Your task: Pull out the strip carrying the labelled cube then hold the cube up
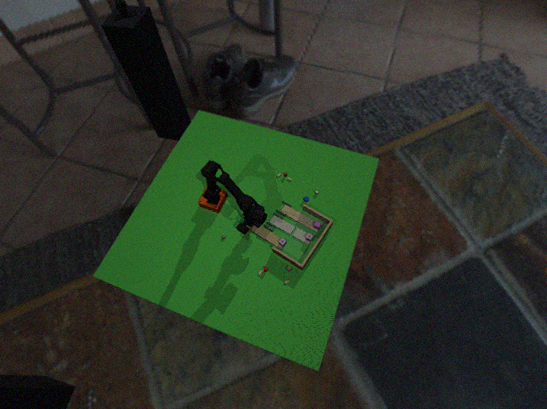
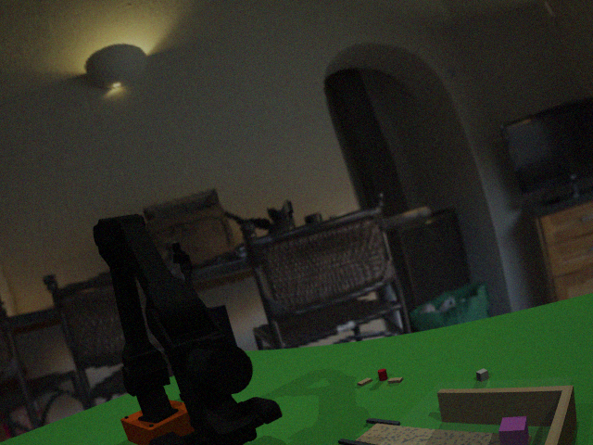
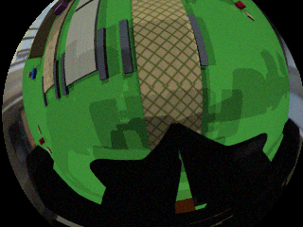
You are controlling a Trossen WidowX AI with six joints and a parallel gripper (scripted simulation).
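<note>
Now: the tan cross-hatched strip 90 mm ahead of my gripper tip and 40 mm to the right of it.
</note>
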